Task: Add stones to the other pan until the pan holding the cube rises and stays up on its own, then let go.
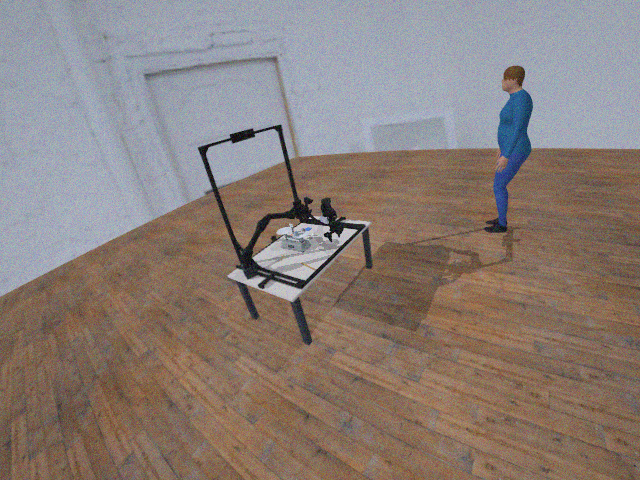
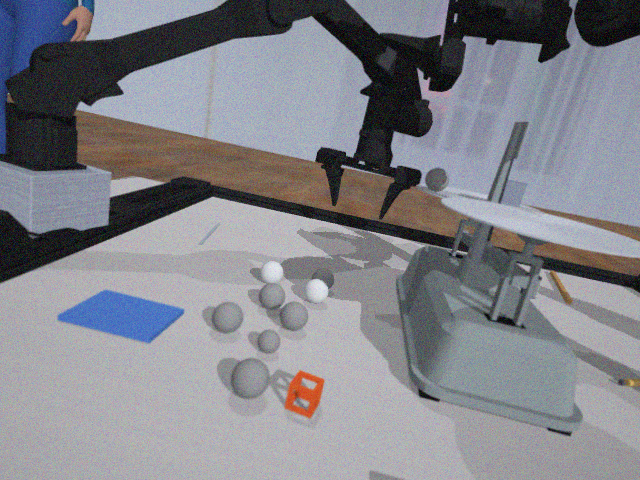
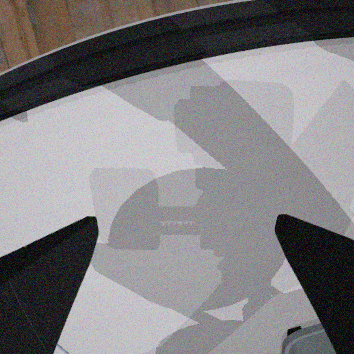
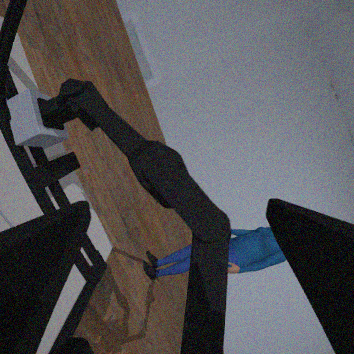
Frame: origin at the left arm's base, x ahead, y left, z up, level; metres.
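Seen in the pictures: left gripper, between the fingertips: [image 1: 335, 239] [image 2: 356, 212] [image 3: 188, 224]; right gripper, between the fingertips: [image 1: 312, 204] [image 4: 179, 208]; left arm's base, origin of its link: [image 2: 41, 163] [image 4: 50, 114]; right arm's base, origin of its link: [image 1: 248, 266].
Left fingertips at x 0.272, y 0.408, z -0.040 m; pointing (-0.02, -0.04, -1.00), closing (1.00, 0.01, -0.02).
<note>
Offsets run from my left fingertips to a thing's top centre. "pt": to the spot under its first point.
The grey-green balance {dx +0.222, dy -0.301, dz +0.186 m} [image 1: 295, 242] [image 2: 501, 356] [image 3: 312, 342] stands on the table. Its near white pan {dx +0.246, dy -0.393, dz +0.109 m} [image 2: 547, 227] carries no visible stone. A grey stone {dx +0.147, dy -0.233, dz +0.124 m} [image 2: 436, 179] rests at the far pan's edge, mostly hidden. A pale bluish block {dx +0.227, dy -0.232, dz +0.127 m} [image 2: 514, 192] shows behind the upright; I cannot tell whether it is the cube. Several grey stones {dx +0.082, dy -0.525, dz -0.020 m} [image 2: 250, 378] {dx +0.019, dy -0.457, dz -0.020 m} [image 2: 227, 317] {dx +0.065, dy -0.411, dz -0.020 m} [image 2: 294, 315] and two white stones {dx -0.005, dy -0.324, dz -0.020 m} [image 2: 271, 272] {dx +0.058, dy -0.335, dz -0.020 m} [image 2: 316, 290] lie on the table. My left gripper [image 2: 358, 209] [image 3: 188, 224] is open and empty, above the table left of the balance. My right gripper is open and empty, raised high.
A blue square {pt dx -0.059, dy -0.501, dz -0.042 m} [image 2: 121, 315] and an orange open-frame cube {dx +0.121, dy -0.512, dz -0.027 m} [image 2: 305, 393] lie near the stones. A thin rod {dx -0.164, dy -0.221, dz -0.046 m} [image 2: 209, 233], a yellow stick {dx +0.363, dy +0.055, dz -0.040 m} [image 2: 560, 287] and a yellow-ended item {pt dx +0.382, dy -0.276, dz -0.042 m} [image 2: 628, 382] lie around. A black frame [image 3: 150, 55] edges the table. A person [image 1: 514, 124] stands beyond.
</note>
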